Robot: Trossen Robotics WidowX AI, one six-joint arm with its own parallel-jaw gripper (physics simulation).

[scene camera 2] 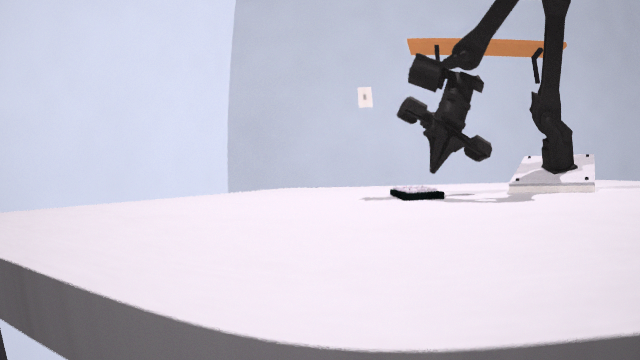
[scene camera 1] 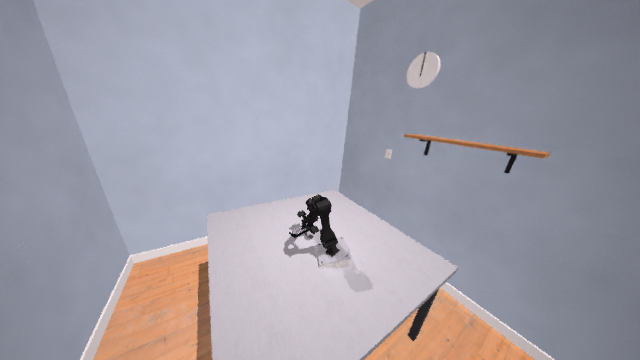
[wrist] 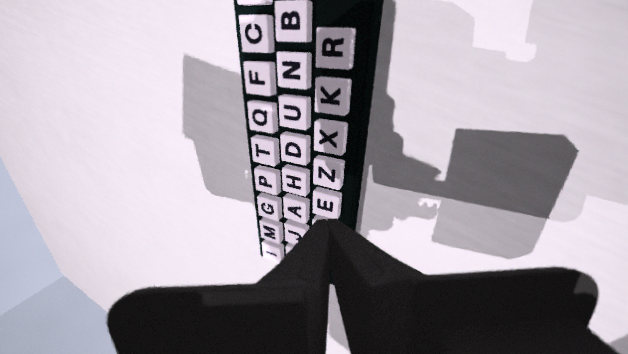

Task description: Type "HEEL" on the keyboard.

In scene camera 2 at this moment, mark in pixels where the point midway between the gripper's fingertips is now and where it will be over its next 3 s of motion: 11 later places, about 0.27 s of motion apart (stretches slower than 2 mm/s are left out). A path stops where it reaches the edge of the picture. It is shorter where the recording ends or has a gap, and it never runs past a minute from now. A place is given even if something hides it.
The gripper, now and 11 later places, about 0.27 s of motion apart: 432, 172; 425, 187; 430, 175; 432, 172; 432, 172; 424, 185; 423, 189; 429, 180; 433, 173; 430, 173; 429, 172; 428, 171
